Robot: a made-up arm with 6 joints.
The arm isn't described. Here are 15 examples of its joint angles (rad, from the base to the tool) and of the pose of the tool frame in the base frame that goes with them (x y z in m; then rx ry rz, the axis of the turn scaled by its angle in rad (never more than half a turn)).
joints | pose
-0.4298 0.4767 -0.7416 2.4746 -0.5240 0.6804 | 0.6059 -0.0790 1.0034 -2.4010 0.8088 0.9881
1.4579 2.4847 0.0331 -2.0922 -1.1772 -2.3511 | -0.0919 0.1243 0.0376 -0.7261 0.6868 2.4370
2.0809 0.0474 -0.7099 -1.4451 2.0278 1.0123 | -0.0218 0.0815 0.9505 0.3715 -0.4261 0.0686
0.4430 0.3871 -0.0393 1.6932 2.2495 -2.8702 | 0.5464 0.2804 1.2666 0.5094 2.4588 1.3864
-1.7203 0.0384 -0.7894 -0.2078 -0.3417 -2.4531 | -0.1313 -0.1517 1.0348 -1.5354 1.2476 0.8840
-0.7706 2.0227 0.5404 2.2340 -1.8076 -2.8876 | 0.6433 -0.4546 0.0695 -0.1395 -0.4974 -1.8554
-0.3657 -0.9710 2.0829 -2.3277 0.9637 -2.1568 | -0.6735 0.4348 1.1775 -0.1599 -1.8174 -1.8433
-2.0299 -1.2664 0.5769 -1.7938 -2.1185 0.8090 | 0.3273 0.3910 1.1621 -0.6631 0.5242 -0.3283
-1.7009 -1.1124 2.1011 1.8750 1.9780 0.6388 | 0.2138 0.8228 0.7406 1.3109 -0.5690 -0.4797
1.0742 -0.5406 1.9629 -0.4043 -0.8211 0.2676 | -0.0434 -0.4717 1.4838 1.1733 -1.4350 1.1687
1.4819 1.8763 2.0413 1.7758 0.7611 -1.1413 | 0.0881 0.9085 0.6290 -0.0307 -0.3820 2.0105
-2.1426 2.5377 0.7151 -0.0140 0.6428 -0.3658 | -0.2576 -0.1057 -0.2030 1.6469 0.0828 -2.4396
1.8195 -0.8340 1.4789 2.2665 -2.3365 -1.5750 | 0.0824 -0.7358 1.1904 2.4092 0.8853 -1.5081
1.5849 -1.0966 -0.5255 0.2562 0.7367 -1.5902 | 0.1972 -0.3197 1.1072 1.9405 0.7661 2.0669
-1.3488 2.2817 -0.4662 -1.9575 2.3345 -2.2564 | 0.1513 -0.1581 0.2351 0.1016 -1.4830 -1.8428
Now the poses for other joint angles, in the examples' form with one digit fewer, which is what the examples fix.
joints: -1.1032 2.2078 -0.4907 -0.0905 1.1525 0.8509
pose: -0.019 -0.323 0.143 0.277 1.501 -0.774
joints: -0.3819 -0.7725 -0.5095 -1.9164 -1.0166 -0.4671
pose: -0.060 0.176 0.999 2.276 0.814 0.606
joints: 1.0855 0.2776 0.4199 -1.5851 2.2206 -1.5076
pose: 0.261 0.473 1.110 -2.405 1.184 -0.145
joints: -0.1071 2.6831 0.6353 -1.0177 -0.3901 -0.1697
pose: -0.007 -0.047 -0.119 0.958 2.016 -1.789
